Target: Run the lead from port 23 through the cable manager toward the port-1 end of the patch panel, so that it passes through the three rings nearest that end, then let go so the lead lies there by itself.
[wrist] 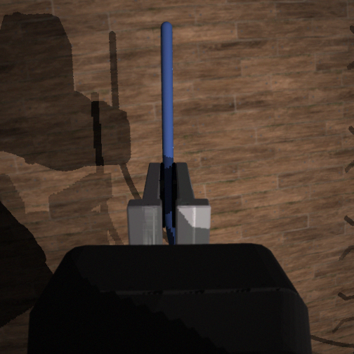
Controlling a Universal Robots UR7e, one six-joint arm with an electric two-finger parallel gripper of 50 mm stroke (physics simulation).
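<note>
The blue lead runs straight up the middle of the wrist view, and its rounded free end shows near the top. My gripper is shut on the lead, which passes between the two dark fingertips. A long stretch of the lead sticks out beyond the fingertips, and its other part goes down between the fingers and is hidden behind the gripper body. The patch panel, its ports and the rings of the cable manager do not show as solid things in this view.
A brown wood-patterned floor lies below. Dark shadows of the arm, the gripper and the lead fall on it at the left. Thin, curved, dark shadow shapes stand along the right edge.
</note>
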